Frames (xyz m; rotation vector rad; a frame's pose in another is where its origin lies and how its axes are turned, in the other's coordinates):
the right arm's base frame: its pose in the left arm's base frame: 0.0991 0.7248 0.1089 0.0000 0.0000 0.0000
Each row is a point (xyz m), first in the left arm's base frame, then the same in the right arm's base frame.
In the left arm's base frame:
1: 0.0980 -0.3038 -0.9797
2: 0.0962 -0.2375 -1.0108
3: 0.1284 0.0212 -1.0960
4: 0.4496 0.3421 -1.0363
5: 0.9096 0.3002 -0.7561
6: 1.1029 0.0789 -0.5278
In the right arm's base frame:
1: -0.0011 -1.0286 -1.0886
2: -0.0029 -0.9623 -1.1197
3: 0.0293 -0.7036 -1.2049
4: 0.3505 -0.3827 -1.1452
5: 0.8105 -0.4246 -0.8650
6: 1.0038 -0.6459 -0.6367

